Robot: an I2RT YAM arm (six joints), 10 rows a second.
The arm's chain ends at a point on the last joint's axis. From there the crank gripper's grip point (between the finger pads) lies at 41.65 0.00 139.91 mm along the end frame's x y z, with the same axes.
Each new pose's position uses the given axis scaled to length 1; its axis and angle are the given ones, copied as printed.
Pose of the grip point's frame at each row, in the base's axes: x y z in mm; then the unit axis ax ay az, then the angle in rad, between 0 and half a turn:
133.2 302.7 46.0 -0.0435 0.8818 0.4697 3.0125
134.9 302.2 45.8 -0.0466 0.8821 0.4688 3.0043
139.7 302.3 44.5 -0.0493 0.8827 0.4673 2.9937
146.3 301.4 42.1 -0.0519 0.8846 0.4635 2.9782
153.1 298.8 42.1 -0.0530 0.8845 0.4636 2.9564
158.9 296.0 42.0 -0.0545 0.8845 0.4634 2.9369
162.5 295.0 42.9 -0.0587 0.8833 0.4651 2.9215
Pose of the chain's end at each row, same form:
164.2 187.2 129.7 -0.0435 0.8818 0.4697 3.0125
165.2 186.9 130.0 -0.0466 0.8821 0.4688 3.0043
168.9 187.2 129.4 -0.0493 0.8827 0.4673 2.9937
173.7 186.9 128.4 -0.0519 0.8846 0.4635 2.9782
177.8 184.0 128.8 -0.0530 0.8845 0.4636 2.9564
181.3 181.0 129.1 -0.0545 0.8845 0.4634 2.9369
183.4 179.7 129.9 -0.0587 0.8833 0.4651 2.9215

